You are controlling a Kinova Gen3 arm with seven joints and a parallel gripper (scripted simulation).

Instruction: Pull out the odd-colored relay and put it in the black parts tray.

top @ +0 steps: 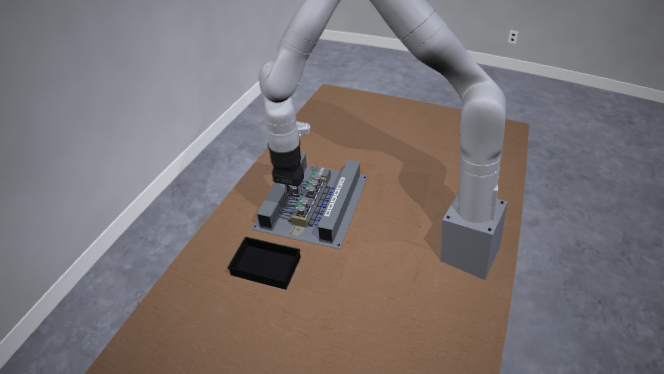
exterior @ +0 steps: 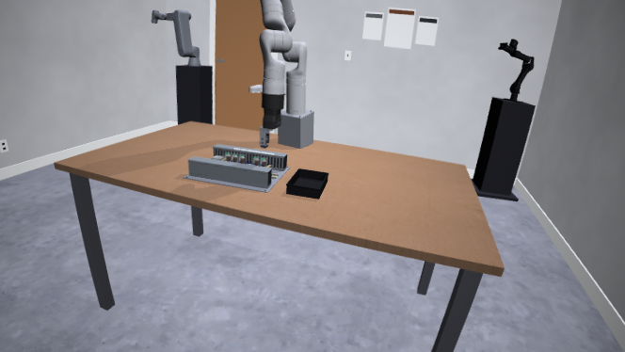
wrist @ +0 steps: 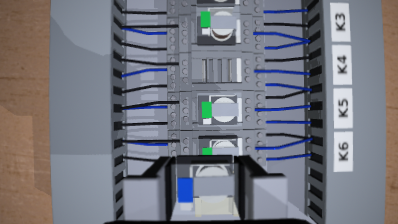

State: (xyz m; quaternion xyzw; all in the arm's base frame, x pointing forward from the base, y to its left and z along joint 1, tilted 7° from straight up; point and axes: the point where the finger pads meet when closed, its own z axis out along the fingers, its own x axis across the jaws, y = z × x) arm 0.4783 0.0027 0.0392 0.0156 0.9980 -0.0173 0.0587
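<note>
The black parts tray is 17 cm to the left of my hand, 13 cm below it and 4 cm ahead of it. Also, from my hand: k3 relay: 9 cm to the right, 9 cm below, 1 cm behind; k4 relay: 1 cm below; grey relay panel: 11 cm below, 10 cm to the right, 1 cm behind.
</note>
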